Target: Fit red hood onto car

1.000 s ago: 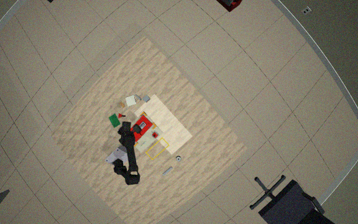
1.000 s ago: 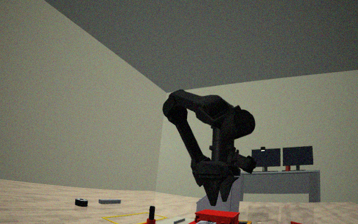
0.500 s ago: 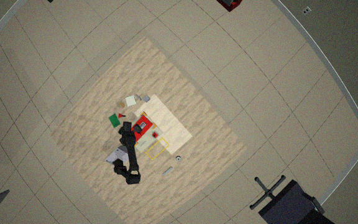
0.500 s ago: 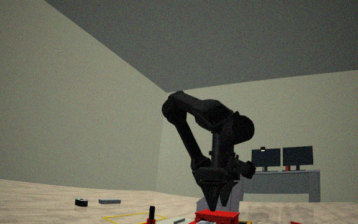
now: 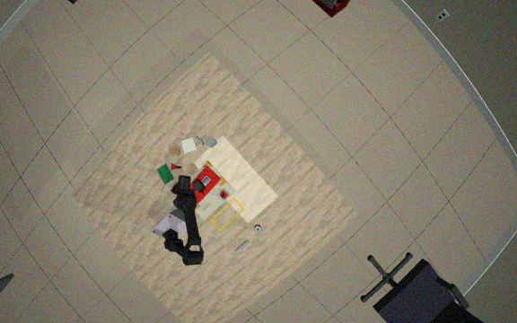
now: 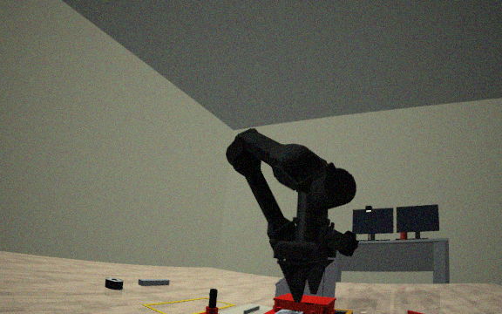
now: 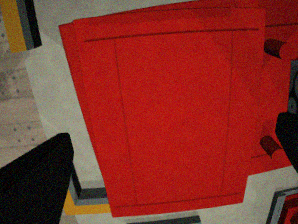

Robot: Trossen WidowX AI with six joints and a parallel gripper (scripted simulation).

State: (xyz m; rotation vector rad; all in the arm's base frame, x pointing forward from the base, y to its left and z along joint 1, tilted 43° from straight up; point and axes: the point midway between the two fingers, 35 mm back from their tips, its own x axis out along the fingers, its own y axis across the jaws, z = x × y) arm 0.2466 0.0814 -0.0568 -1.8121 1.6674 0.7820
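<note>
The red hood lies 1 cm below my gripper tip. Also, from my gripper tip: green card (8 cm behind, 19 cm to the left, 5 cm below); then white block (13 cm ahead, 22 cm to the left, 5 cm below); then grey engine block (9 cm ahead, 1 cm to the left, 3 cm below).
</note>
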